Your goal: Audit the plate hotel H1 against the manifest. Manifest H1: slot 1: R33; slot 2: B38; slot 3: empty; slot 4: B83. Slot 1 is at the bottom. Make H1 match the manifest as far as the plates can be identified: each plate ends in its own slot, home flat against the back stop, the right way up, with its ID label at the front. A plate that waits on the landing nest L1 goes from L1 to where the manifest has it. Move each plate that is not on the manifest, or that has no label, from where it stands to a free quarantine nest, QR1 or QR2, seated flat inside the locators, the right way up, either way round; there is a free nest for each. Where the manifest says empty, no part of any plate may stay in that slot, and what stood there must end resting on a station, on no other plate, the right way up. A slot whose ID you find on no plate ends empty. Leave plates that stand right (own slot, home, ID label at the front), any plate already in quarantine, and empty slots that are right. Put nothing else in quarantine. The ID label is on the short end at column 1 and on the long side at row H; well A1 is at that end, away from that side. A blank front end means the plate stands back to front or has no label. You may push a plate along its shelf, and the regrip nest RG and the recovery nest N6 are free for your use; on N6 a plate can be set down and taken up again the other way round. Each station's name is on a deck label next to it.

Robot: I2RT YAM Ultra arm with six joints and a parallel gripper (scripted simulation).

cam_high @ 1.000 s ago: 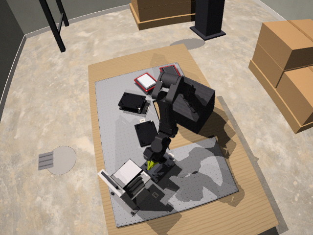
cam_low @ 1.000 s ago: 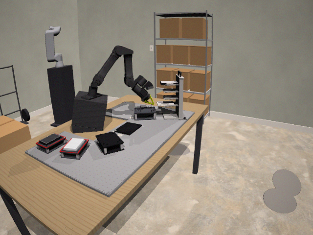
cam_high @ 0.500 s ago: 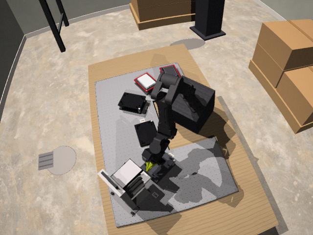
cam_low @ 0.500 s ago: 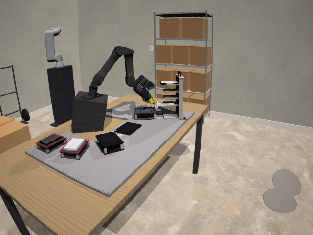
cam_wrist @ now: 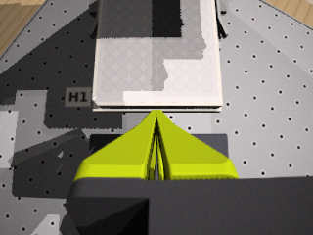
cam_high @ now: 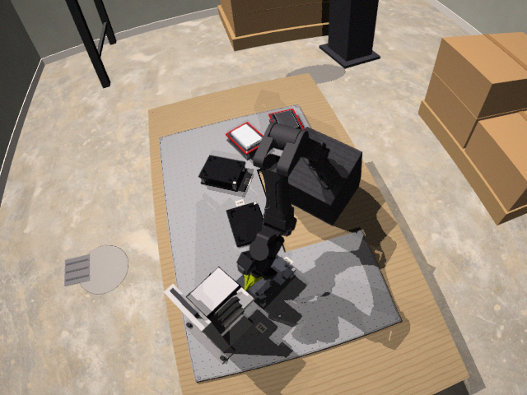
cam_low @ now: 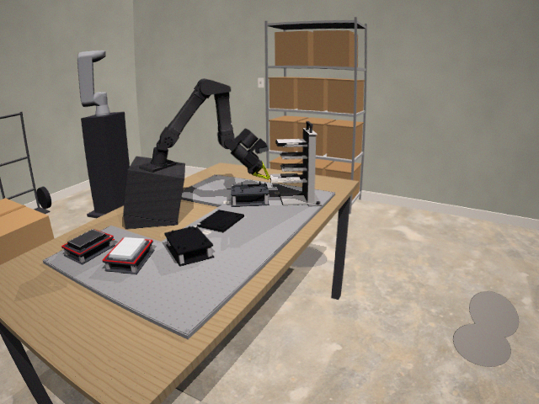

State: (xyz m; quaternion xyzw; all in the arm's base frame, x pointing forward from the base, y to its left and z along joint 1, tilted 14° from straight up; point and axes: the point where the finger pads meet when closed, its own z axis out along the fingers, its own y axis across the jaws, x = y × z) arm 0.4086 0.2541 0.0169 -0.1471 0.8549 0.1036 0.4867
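Right now my hand is 80 mm past the regrip nest, 50 mm above it and 30 mm to the left of it. Round my hand: RG deck label 170 mm behind, 110 mm below, 70 mm to the right; hotel upright post 170 mm ahead, 60 mm to the left, 50 mm above; H1 deck label 110 mm to the left, 110 mm below, 10 mm ahead.
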